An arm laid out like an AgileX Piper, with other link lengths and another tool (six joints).
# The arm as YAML. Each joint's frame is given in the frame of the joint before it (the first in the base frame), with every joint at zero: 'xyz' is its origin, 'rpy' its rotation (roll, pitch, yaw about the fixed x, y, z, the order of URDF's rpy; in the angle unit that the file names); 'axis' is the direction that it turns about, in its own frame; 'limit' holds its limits. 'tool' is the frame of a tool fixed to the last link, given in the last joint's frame.
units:
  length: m
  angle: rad
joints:
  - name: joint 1
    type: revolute
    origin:
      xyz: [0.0, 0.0, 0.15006]
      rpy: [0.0, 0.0, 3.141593]
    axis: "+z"
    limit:
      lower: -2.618
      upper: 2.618
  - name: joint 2
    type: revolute
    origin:
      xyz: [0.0, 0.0, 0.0]
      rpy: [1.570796, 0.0, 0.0]
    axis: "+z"
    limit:
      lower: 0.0
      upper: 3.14
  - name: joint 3
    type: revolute
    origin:
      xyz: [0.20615, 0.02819, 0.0]
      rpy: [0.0, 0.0, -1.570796]
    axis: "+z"
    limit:
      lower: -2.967
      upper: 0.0
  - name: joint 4
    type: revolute
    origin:
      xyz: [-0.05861, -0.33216, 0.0]
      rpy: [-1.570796, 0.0, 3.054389]
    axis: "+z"
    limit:
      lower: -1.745
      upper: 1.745
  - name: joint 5
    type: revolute
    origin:
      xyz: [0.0, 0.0, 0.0]
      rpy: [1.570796, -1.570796, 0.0]
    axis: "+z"
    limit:
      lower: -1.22
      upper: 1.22
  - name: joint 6
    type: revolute
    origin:
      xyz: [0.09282, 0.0, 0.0]
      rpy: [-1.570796, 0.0, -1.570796]
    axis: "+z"
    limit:
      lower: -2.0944
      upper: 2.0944
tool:
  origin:
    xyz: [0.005, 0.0, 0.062]
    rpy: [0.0, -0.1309, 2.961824]
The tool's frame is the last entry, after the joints.
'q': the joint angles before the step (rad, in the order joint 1, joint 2, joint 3, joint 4, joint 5, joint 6). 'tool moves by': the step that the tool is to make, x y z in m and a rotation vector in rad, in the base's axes. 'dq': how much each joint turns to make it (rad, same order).
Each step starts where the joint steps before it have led.
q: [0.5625, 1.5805, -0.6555, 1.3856, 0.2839, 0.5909]
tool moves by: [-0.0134, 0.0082, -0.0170, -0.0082, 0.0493, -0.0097]
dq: [0.0459, 0.0492, 0.0000, 0.0566, -0.0210, -0.0012]
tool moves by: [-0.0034, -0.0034, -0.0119, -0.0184, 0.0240, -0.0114]
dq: [0.0012, 0.0335, 0.0000, 0.0174, -0.0092, -0.0086]
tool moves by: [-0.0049, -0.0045, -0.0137, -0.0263, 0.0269, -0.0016]
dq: [0.0001, 0.0380, 0.0000, -0.0013, -0.0060, -0.0010]
